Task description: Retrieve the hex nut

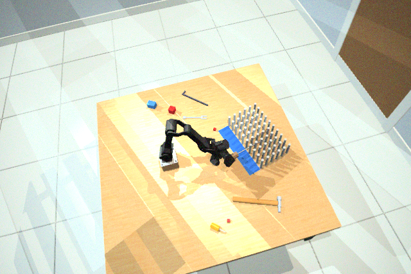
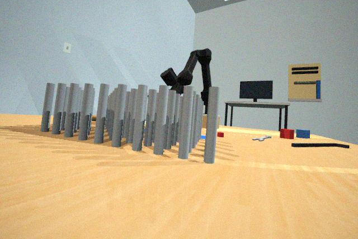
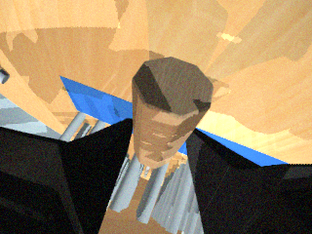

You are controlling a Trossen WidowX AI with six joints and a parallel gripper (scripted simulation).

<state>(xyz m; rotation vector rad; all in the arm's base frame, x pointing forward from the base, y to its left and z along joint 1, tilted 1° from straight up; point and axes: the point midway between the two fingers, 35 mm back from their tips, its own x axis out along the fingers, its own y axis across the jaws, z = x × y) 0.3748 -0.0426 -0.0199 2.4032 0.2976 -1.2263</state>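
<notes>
Right now my gripper tip is 6 cm short of the blue taped strip, 7 cm to the right of it and 4 cm above it. Also, from my gripper tip: wrench 20 cm behind, 36 cm to the left, 4 cm below; orange screwdriver 15 cm behind, 40 cm to the right, 2 cm below; wooden-handled screwdriver 10 cm ahead, 4 cm to the left, 1 cm below.
</notes>
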